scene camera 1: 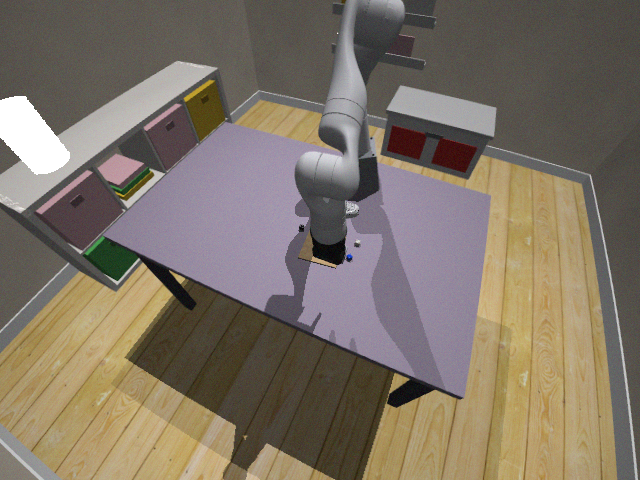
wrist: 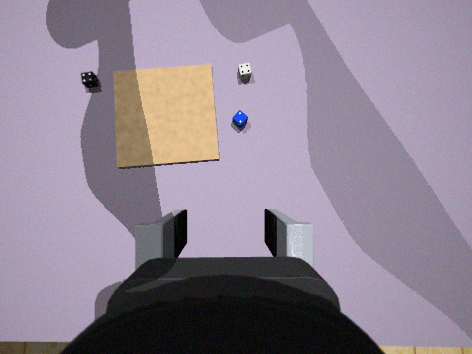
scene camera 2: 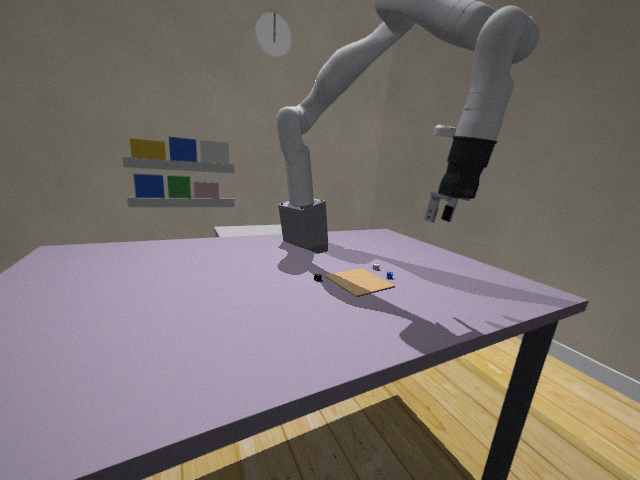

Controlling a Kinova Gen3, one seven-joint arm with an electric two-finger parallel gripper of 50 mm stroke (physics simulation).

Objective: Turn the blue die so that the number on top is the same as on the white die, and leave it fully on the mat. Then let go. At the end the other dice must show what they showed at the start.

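Where they show: gripper, fingertip midpoint: [scene camera 1: 332, 256] [wrist: 226, 226] [scene camera 2: 437, 220]; arm's base at its link origin: [scene camera 1: 358, 148] [scene camera 2: 301, 202].
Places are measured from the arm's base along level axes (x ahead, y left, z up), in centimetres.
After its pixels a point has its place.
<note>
The blue die [scene camera 1: 349, 257] @(y 6.0, x 41.5, z -14.7 cm) [scene camera 2: 389, 275] @(y 5.2, x 41.4, z -15.2 cm) [wrist: 240, 118] @(y 5.9, x 41.1, z -14.7 cm) lies on the table, off the mat, to its right in the wrist view; its top shows two pips. The white die [scene camera 1: 357, 243] @(y 7.5, x 34.7, z -15.0 cm) [scene camera 2: 376, 267] @(y 7.0, x 34.7, z -15.4 cm) [wrist: 244, 69] @(y 7.4, x 34.1, z -14.7 cm) lies behind it with four pips on top. The black die [scene camera 1: 301, 227] @(y -14.2, x 33.1, z -14.8 cm) [scene camera 2: 317, 277] @(y -14.9, x 33.3, z -15.2 cm) [wrist: 89, 79] @(y -14.0, x 33.0, z -14.7 cm) lies left of the mat; its top seems to show four pips, small in view. The tan mat [scene camera 1: 306, 251] @(y -9.5, x 42.3, z -15.9 cm) [scene camera 2: 361, 281] @(y -4.4, x 39.7, z -15.9 cm) [wrist: 175, 115] @(y -3.0, x 39.1, z -15.9 cm) bears no die. My gripper [scene camera 2: 438, 214] @(y 2.5, x 54.6, z 4.0 cm) [wrist: 226, 226] @(y 2.5, x 54.6, z 4.0 cm) is open and empty, high above the table and in front of the dice.
The lilac table [scene camera 1: 232, 206] @(y -45.2, x 28.9, z -16.3 cm) [scene camera 2: 180, 320] @(y -49.4, x 36.3, z -16.3 cm) [wrist: 360, 60] @(y 24.9, x 34.0, z -16.3 cm) carries the arm's grey base [scene camera 1: 368, 173] @(y 5.6, x 5.4, z -7.1 cm) [scene camera 2: 305, 227] @(y -2.5, x 7.2, z -8.0 cm) behind the mat. The arm hides part of the mat in scene camera 1. A low shelf unit with boxes stands along the table's left side there; a grey cabinet [scene camera 1: 444, 109] stands behind.
</note>
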